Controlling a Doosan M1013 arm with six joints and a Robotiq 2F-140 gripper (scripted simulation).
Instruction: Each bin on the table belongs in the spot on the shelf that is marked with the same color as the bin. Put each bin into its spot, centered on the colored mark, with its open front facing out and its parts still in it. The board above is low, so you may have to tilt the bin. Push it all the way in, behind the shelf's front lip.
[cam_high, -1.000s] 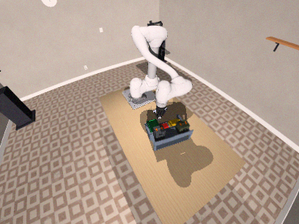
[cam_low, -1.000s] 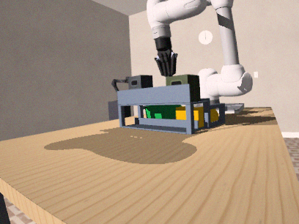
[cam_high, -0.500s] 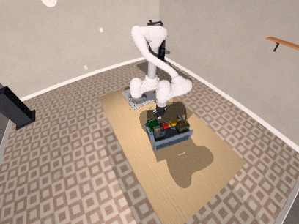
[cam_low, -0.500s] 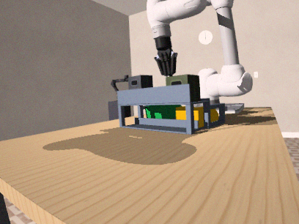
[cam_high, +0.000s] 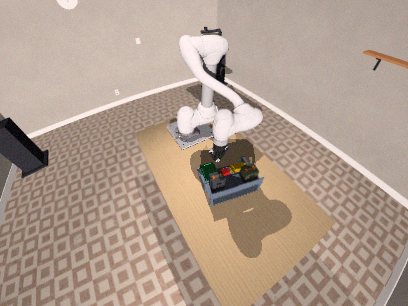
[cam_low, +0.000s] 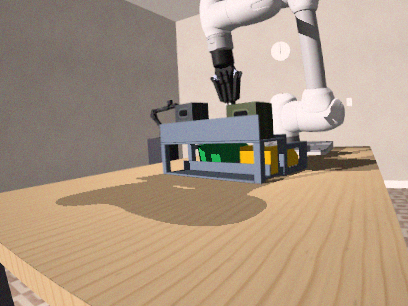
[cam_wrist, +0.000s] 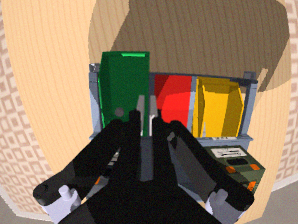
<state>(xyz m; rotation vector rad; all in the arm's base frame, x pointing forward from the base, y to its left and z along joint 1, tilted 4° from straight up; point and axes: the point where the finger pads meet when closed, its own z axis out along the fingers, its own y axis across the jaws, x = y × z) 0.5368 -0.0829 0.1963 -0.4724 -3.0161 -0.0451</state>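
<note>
The green bin is 20 mm behind my hand, 40 mm to the right of it and 140 mm below it. Also, from my hand: dark box 120 mm ahead, 90 mm to the right, 30 mm below; yellow bin 100 mm ahead, 150 mm to the left, 150 mm below.
</note>
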